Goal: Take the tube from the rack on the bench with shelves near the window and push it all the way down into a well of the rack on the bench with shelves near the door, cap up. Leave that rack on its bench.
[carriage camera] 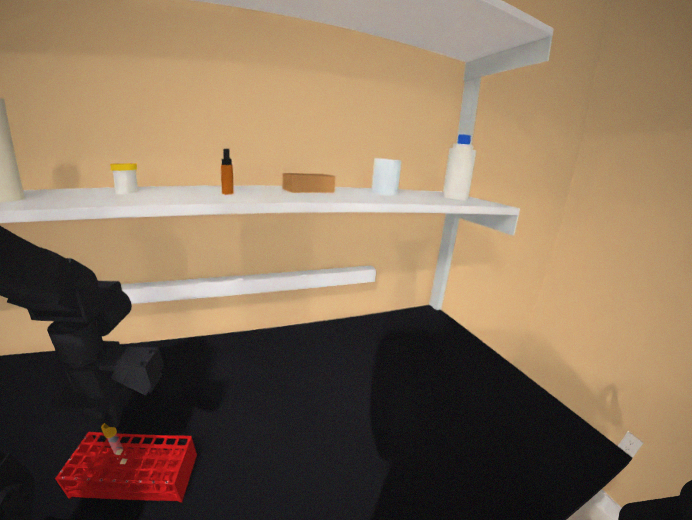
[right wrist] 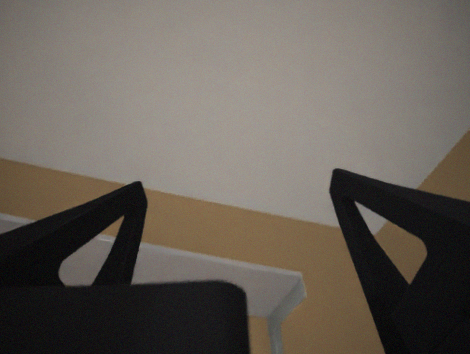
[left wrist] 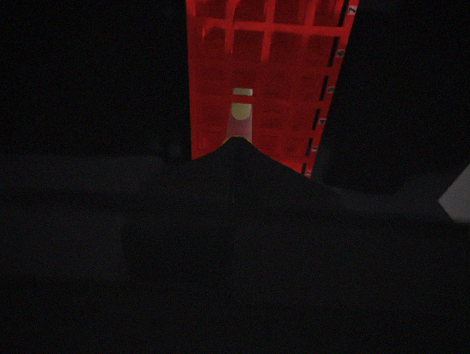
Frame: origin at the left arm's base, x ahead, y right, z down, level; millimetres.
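Seen in the pictures: left gripper, between the fingertips: (carriage camera: 114, 425) (left wrist: 236, 148); right gripper, between the fingertips: (right wrist: 237, 185).
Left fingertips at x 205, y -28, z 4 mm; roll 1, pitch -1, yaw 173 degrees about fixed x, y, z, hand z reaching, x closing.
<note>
A point is followed by its place in that frame.
A red rack (carriage camera: 167, 466) @[x 189, y 61, z 66 mm] (left wrist: 267, 82) @[x 186, y -24, z 94 mm] stands on the black bench, at the lower left of the carriage view. The tube (carriage camera: 115, 443) @[x 198, y -35, z 41 mm] (left wrist: 240, 127) @[x 203, y -33, z 35 mm], with a yellow cap, stands cap up in one of its wells. The cap and upper body stick out above the top grid, and pale patches of the tube show through the red plastic. My left gripper (carriage camera: 110, 418) @[x 205, y -28, z 4 mm] (left wrist: 236, 148) @[x 205, y -28, z 4 mm] is shut, with its fingertips right above the cap and nothing seen between them. In the left wrist view they hide most of the cap; contact cannot be told. My right gripper (right wrist: 237, 185) @[x 12, y 664, z -443 mm] is open and empty, facing the ceiling.
A white shelf (carriage camera: 257, 204) @[x 413, y 177, z -332 mm] above the bench holds a yellow-lidded jar (carriage camera: 125, 180) @[x 468, y -124, z -362 mm], an amber bottle (carriage camera: 227, 178) @[x 504, y 86, z -367 mm], a brown box (carriage camera: 308, 183) @[x 600, y 242, z -356 mm], a pale cup (carriage camera: 385, 177) @[x 663, y 429, z -379 mm] and a blue-capped bottle (carriage camera: 459, 172) @[x 712, y 640, z -409 mm]. A white rail (carriage camera: 251, 283) @[x 658, y 76, z -61 mm] runs along the wall. The black bench (carriage camera: 290, 391) @[x 442, y 227, z 123 mm] meets a side wall at right.
</note>
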